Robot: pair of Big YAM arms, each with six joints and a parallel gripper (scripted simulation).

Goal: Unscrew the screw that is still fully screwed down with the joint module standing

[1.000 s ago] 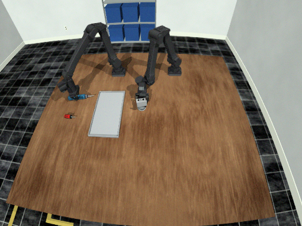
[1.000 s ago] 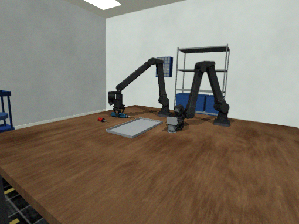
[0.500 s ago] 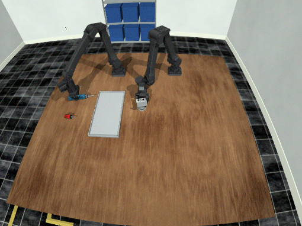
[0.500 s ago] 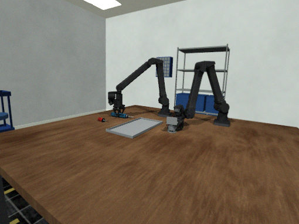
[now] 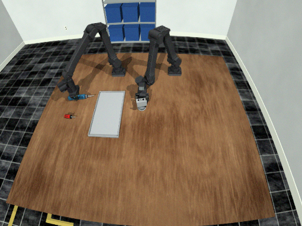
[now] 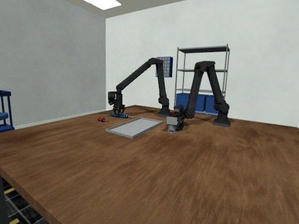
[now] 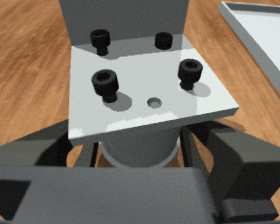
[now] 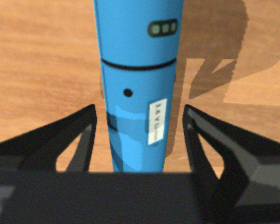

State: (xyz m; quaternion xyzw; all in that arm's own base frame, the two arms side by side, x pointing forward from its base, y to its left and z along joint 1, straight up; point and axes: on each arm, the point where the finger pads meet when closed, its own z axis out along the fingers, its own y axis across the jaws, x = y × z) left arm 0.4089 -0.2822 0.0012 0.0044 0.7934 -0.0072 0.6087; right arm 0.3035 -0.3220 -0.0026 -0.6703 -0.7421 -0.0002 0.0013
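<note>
Now: the grey bracket 50 mm above my left hand. From my left hand the other things lie so: screw 20 mm behind, 10 mm to the left, 50 mm above; flat grey tray 50 mm ahead, 260 mm to the right, 20 mm below; small red-handled tool 90 mm ahead, 560 mm to the right, 10 mm below.
</note>
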